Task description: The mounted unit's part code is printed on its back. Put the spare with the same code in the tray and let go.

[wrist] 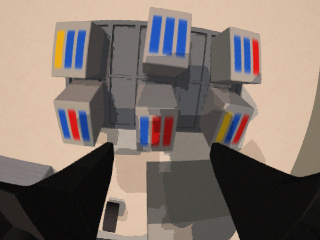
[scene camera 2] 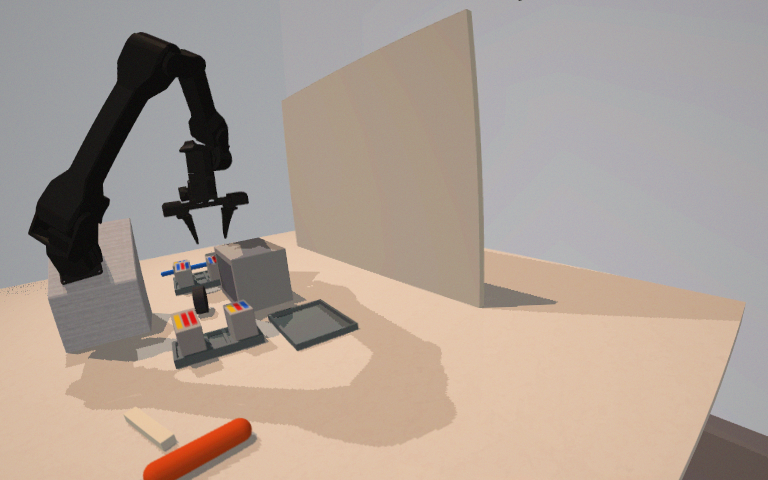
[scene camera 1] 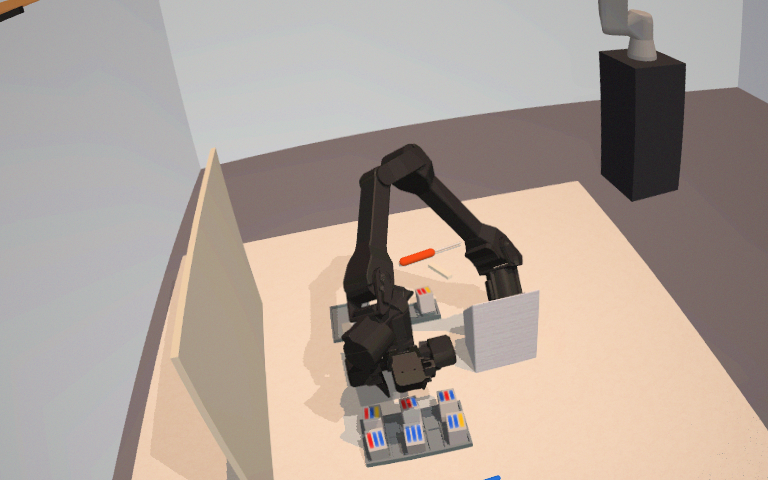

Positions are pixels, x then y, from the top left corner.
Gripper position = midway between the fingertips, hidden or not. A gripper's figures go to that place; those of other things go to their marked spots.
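My gripper [scene camera 2: 211,241] is 840 mm from the lens, while a grey mounted unit [scene camera 2: 255,270] is 630 mm from the lens. There's a dark grey tray [scene camera 2: 302,326] that's 550 mm from the lens, and a small rack [scene camera 2: 219,342] that's 540 mm from the lens. The marked spots on the small rack and the grey mounted unit are 150 mm apart.
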